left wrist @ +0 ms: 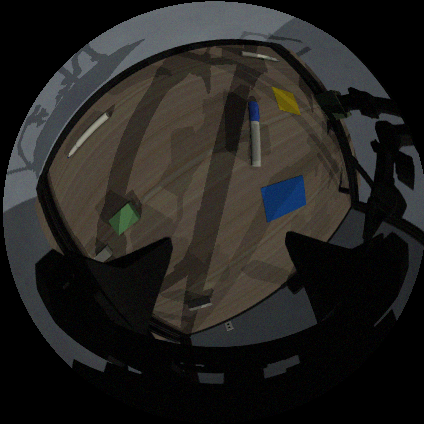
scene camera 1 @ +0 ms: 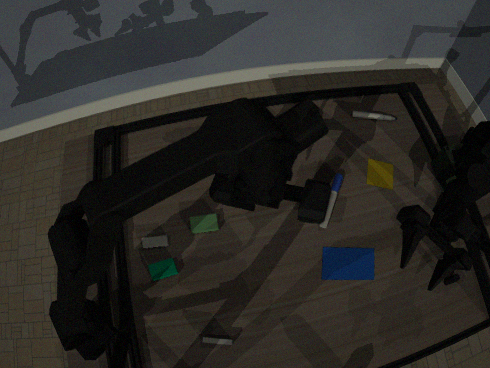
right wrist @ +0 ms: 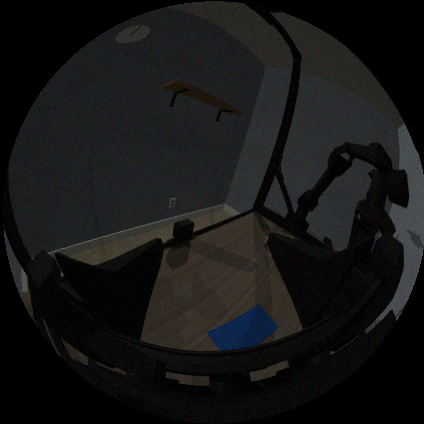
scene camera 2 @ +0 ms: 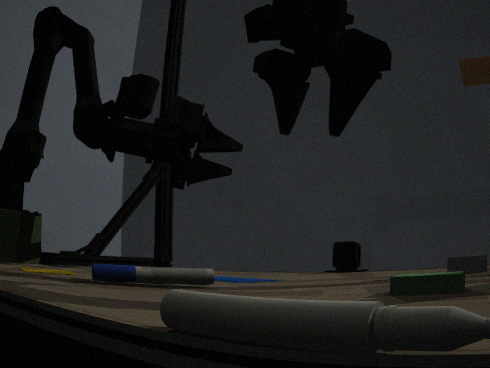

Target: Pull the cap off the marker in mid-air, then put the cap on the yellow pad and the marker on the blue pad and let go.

Scene:
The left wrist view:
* my left gripper: 229, 241
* my right gripper: 363, 240
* blue pad: 279, 198
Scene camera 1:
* my left gripper: 278, 213
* my right gripper: 415, 279
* blue pad: 338, 263
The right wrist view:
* my left gripper: 345, 259
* my right gripper: 215, 242
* blue pad: 251, 327
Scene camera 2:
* my left gripper: 307, 135
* my right gripper: 236, 160
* blue cap: 100, 272
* green block: 442, 282

